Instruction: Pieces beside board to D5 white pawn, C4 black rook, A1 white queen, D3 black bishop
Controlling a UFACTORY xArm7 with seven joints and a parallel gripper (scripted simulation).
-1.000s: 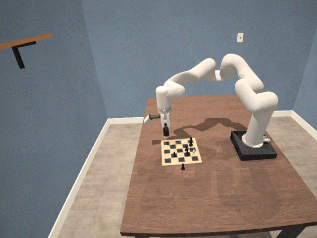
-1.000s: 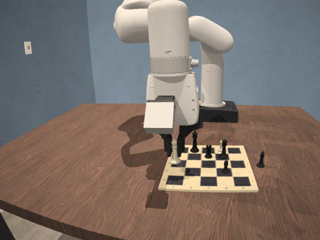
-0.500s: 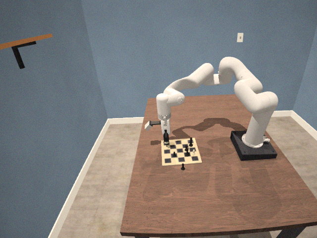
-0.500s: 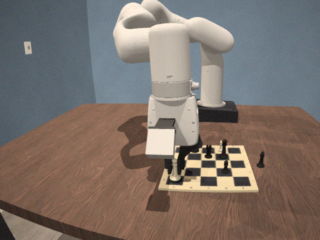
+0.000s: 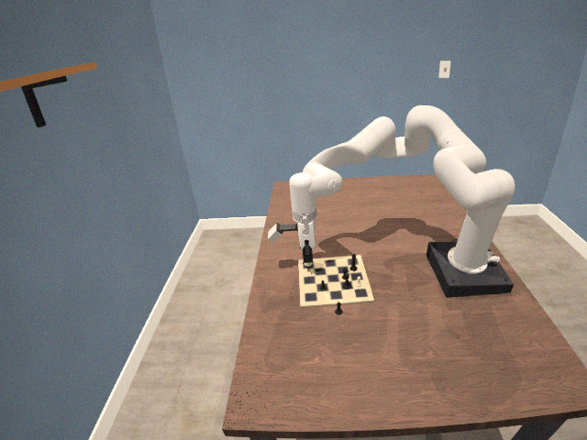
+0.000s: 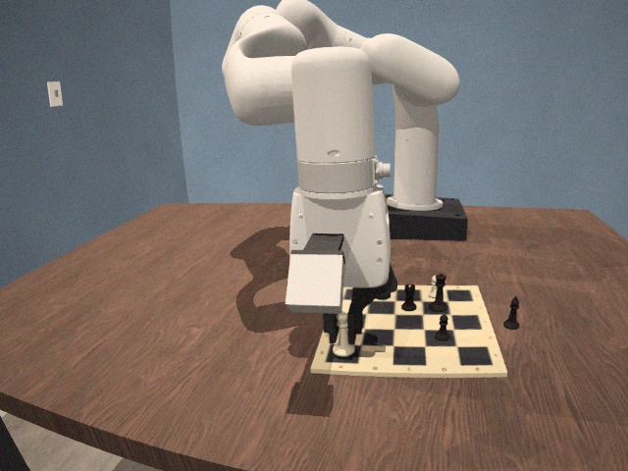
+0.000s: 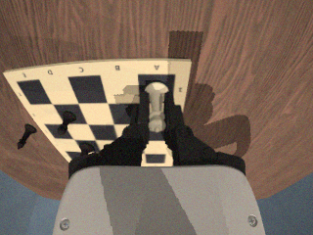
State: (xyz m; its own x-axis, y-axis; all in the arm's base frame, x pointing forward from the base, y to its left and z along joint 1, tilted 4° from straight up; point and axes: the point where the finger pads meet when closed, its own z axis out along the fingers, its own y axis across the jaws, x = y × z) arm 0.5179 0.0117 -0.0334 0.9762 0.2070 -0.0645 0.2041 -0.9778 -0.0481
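The white queen is 10 mm below my hand. Round my hand: black pawn: 60 mm behind, 110 mm to the left, 30 mm below; white pawn: 170 mm behind, 80 mm to the left, 30 mm below; chessboard: 90 mm behind, 60 mm to the left, 50 mm below.
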